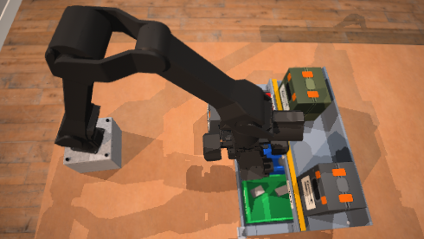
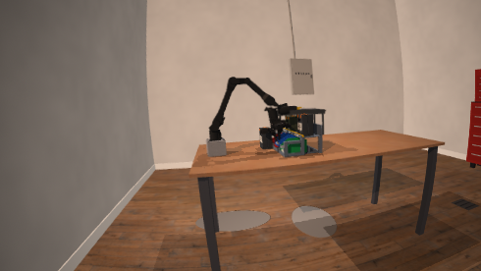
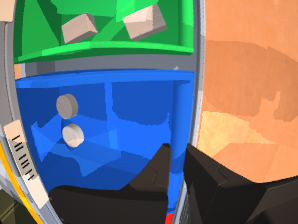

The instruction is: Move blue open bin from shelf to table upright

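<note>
Right now my hand is 70 mm short of the blue open bin, 10 mm to the right of it and 30 mm above it. Also, from my hand: red bin 40 mm ahead, 120 mm to the left, 40 mm below; green bin 90 mm ahead, 100 mm to the right, 40 mm below; yellow rail 100 mm ahead, 20 mm to the left, 20 mm above.
</note>
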